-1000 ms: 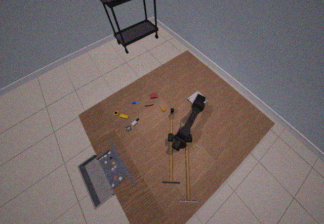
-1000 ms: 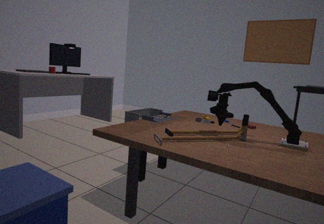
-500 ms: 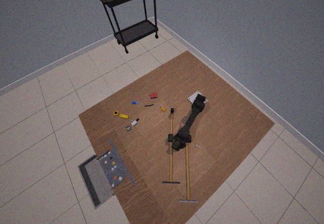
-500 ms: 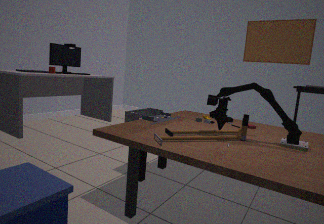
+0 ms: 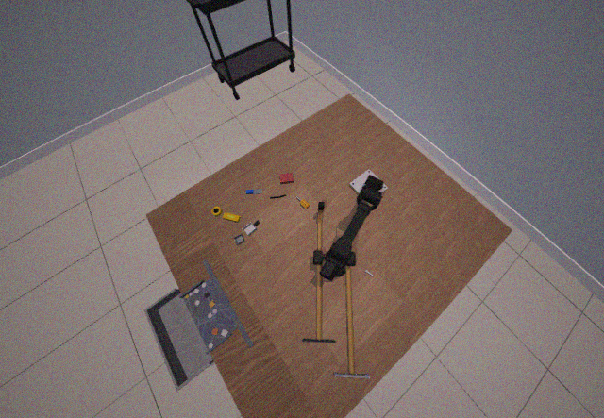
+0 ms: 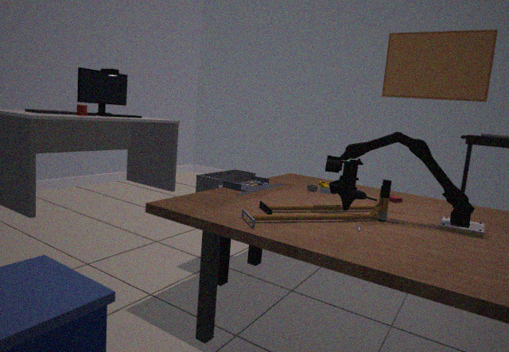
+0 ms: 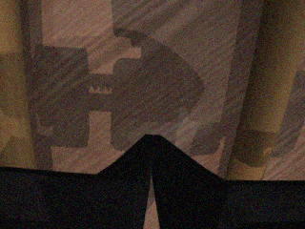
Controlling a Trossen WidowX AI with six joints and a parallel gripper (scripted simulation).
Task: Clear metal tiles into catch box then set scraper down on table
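The long scraper is 7 cm ahead of my gripper tip, 4 cm above it and 1 cm to the right of it. Also, from my gripper tip: scoop (38 cm to the right, 23 cm ahead, 1 cm below); yellow ribbed bit (33 cm to the right, 6 cm behind, 1 cm below); long yellow-handled tool (17 cm to the left, 4 cm above, 3 cm ahead).
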